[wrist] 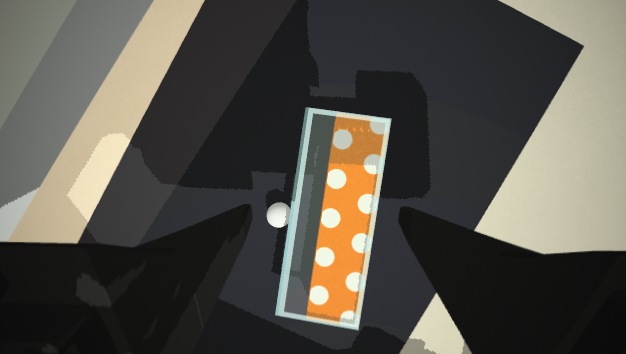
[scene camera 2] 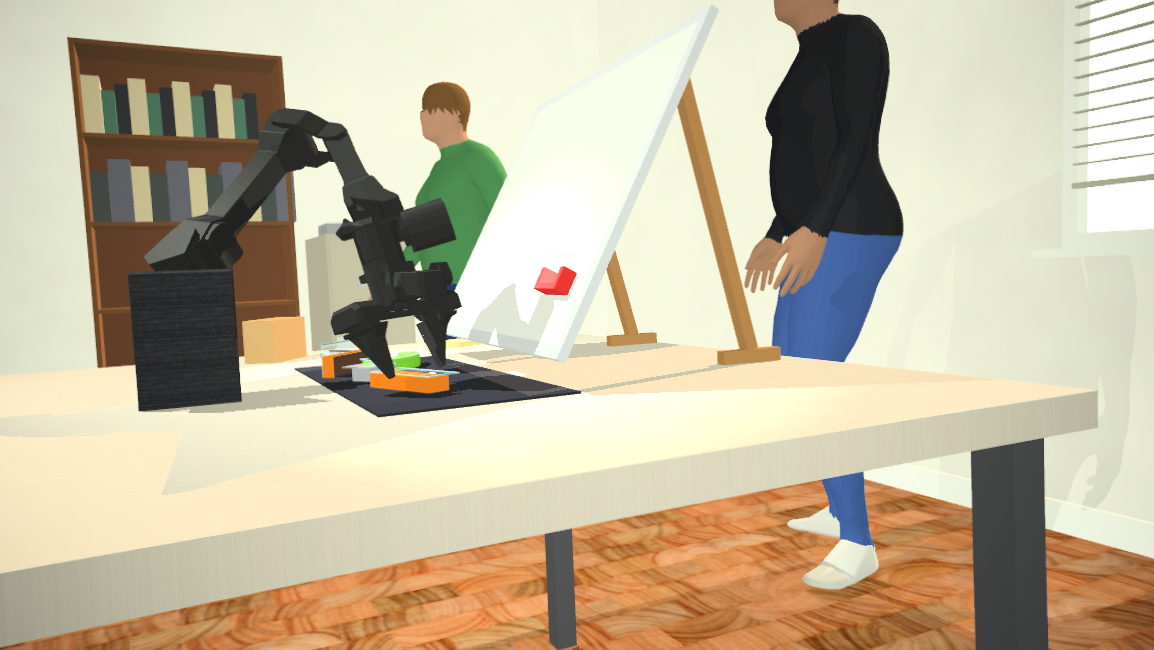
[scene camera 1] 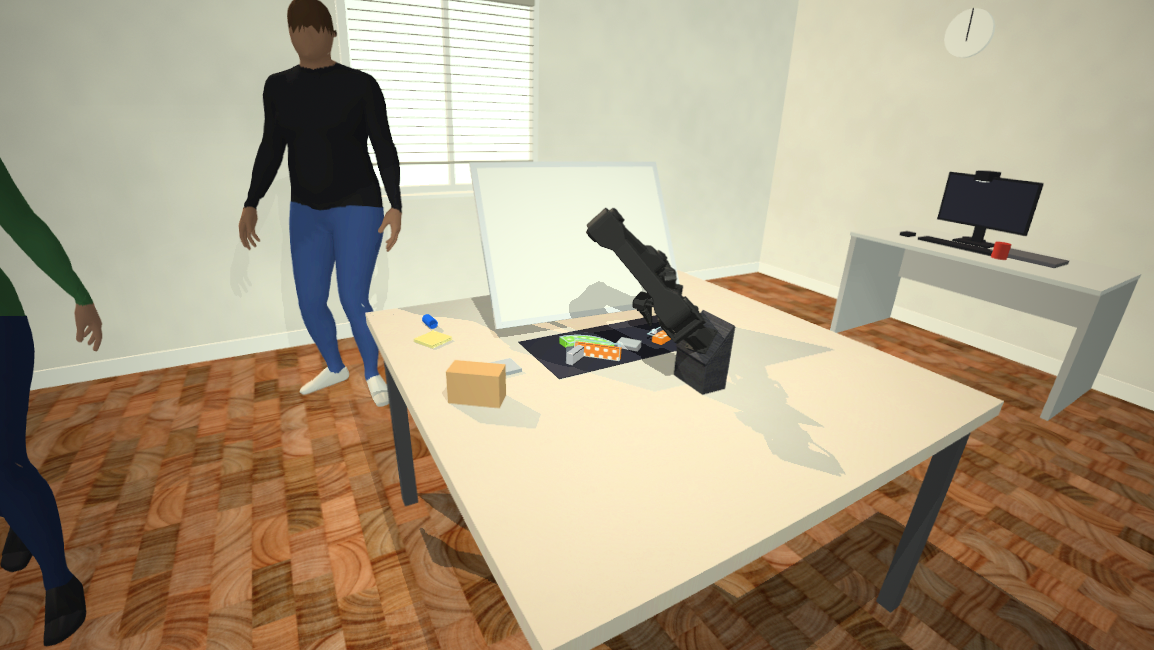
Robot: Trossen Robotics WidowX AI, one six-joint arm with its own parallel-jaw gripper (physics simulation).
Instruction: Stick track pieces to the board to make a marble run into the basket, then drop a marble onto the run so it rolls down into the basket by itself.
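Places are measured from the arm's base along level axes (x back, y down, z right), in metres.
Pixels of known places: gripper, fingertip midpoint: (wrist: 325, 212) (scene camera 2: 418, 372); arm's base at its link origin: (scene camera 2: 184, 310) (scene camera 1: 701, 339).
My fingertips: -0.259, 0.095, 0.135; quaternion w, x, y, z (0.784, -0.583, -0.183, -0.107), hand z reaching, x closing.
Note:
For each thing: its top centre in the pictures, then the offset to it from my fingertips, as dx, dy, dz. "spot": a spot on its surface instead. Level surfaces: height alone.
- straight orange dotted track piece at a spot on its surface: (wrist: 330, 237) spot: +0.009, -0.001, -0.012
- dark mat at its surface level: dy +0.021
- white marble at its top centre: (wrist: 276, 217) -0.026, +0.004, -0.017
- green curved piece at a spot on its surface: (scene camera 1: 589, 339) spot: -0.055, +0.001, -0.239
- orange piece at a spot on its surface: (scene camera 2: 328, 365) spot: +0.060, +0.002, -0.219
- red basket at its top centre: (scene camera 2: 555, 253) -0.164, -0.150, +0.097
- cardboard-coloured box at its top centre: (scene camera 2: 274, 318) (scene camera 1: 476, 367) +0.052, -0.056, -0.631
- yellow pad at its top centre: (scene camera 2: 457, 340) (scene camera 1: 432, 337) -0.314, +0.012, -0.605
- blue cylinder at its top centre: (scene camera 1: 429, 316) -0.426, -0.006, -0.574
- table at its surface level: dy +0.023
My gripper (scene camera 2: 415, 369) (wrist: 325, 212) is open, fingers pointing down, one fingertip on each side of a straight orange dotted track piece (scene camera 1: 661, 337) (scene camera 2: 411, 382) (wrist: 330, 237) with a clear edge. The piece lies on the dark mat (scene camera 1: 549, 360) (scene camera 2: 500, 391) (wrist: 475, 100). In the wrist view a white marble (wrist: 278, 215) lies against its left side, between it and the left fingertip. A green curved piece (scene camera 1: 589, 339) and another orange piece (scene camera 1: 598, 350) (scene camera 2: 328, 365) lie farther along the mat. The white board (scene camera 1: 565, 234) (scene camera 2: 597, 161) leans back, with a red basket (scene camera 2: 554, 280) low on it.
Grey blocks (scene camera 1: 629, 343) (scene camera 1: 574, 353) lie among the track pieces. A cardboard-coloured box (scene camera 1: 475, 383) (scene camera 2: 274, 339), a yellow pad (scene camera 1: 432, 339) and a blue cylinder (scene camera 1: 429, 321) are on the table (scene camera 1: 646, 484) (scene camera 2: 726, 419). The board's wooden legs (scene camera 2: 714, 209) stand behind it.

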